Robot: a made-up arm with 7 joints. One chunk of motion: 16 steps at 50 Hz.
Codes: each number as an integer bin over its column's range. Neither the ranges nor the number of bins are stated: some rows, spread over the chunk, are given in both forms.
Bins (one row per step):
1: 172 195 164 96 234 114
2: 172 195 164 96 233 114
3: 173 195 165 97 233 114
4: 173 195 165 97 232 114
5: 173 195 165 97 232 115
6: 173 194 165 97 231 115
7: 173 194 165 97 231 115
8: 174 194 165 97 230 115
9: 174 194 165 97 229 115
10: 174 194 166 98 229 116
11: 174 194 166 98 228 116
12: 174 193 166 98 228 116
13: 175 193 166 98 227 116
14: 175 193 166 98 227 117
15: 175 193 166 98 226 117
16: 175 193 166 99 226 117
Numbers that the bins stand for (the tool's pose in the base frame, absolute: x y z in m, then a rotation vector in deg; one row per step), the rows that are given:
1: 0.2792 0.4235 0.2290 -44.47 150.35 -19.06
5: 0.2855 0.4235 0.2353 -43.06 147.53 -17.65
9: 0.2918 0.4173 0.2353 -43.06 143.29 -17.65
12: 0.2918 0.4110 0.2416 -41.65 141.88 -16.24
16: 0.2980 0.4110 0.2416 -40.24 139.06 -14.82
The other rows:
2: 0.2792 0.4235 0.2290 -44.47 148.94 -19.06
3: 0.2855 0.4235 0.2353 -43.06 148.94 -19.06
4: 0.2855 0.4235 0.2353 -43.06 147.53 -19.06
6: 0.2855 0.4173 0.2353 -43.06 146.12 -17.65
7: 0.2855 0.4173 0.2353 -43.06 146.12 -17.65
8: 0.2918 0.4173 0.2353 -43.06 144.71 -17.65
10: 0.2918 0.4173 0.2416 -41.65 143.29 -16.24
11: 0.2918 0.4173 0.2416 -41.65 141.88 -16.24
13: 0.2980 0.4110 0.2416 -41.65 140.47 -16.24
14: 0.2980 0.4110 0.2416 -41.65 140.47 -14.82
15: 0.2980 0.4110 0.2416 -41.65 139.06 -14.82

